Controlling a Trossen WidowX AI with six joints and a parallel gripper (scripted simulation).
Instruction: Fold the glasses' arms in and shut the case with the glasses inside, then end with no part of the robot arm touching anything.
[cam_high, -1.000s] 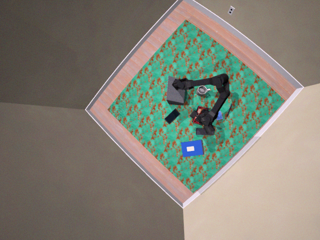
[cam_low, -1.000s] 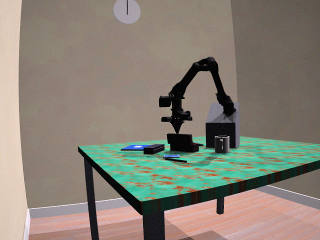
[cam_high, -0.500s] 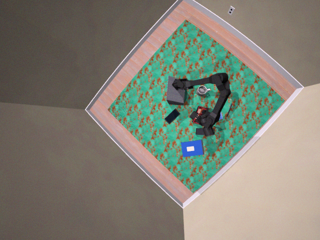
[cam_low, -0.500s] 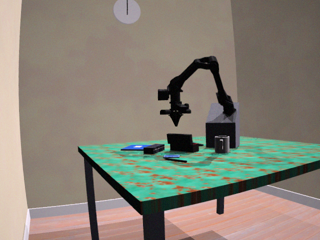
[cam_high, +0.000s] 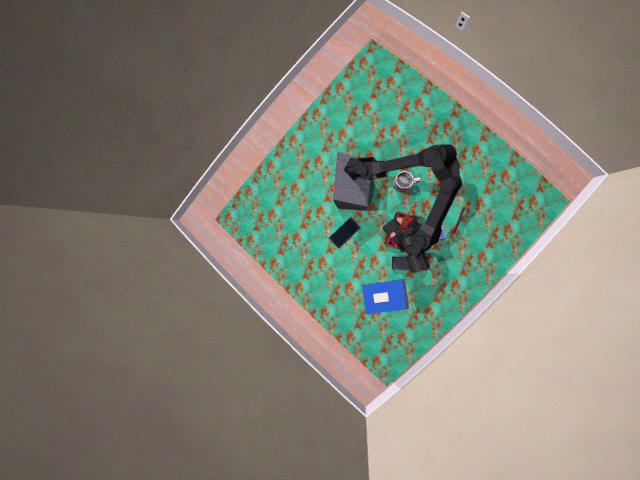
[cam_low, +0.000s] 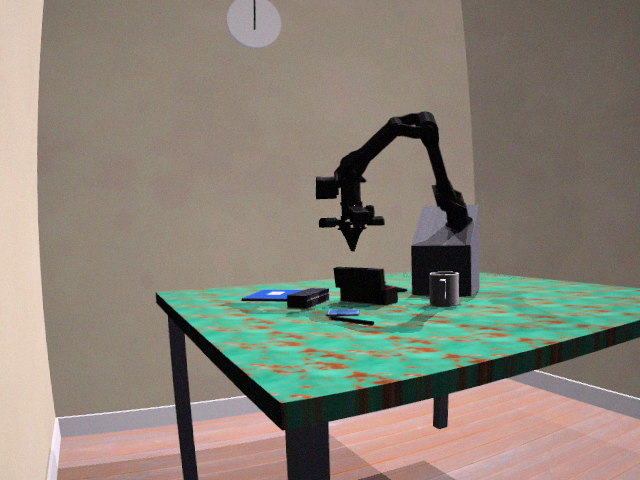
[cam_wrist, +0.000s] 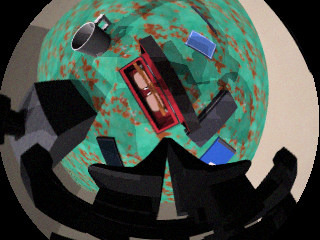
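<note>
Now: hand 110 mm above the glasses case lid, 60 mm to the right of it and 20 mm short of it. Round my hand: black glasses case: 130 mm below, 50 mm to the left; black box: 160 mm below, 130 mm ahead, 30 mm to the right; glasses: 150 mm below, 60 mm to the left, 20 mm behind.
</note>
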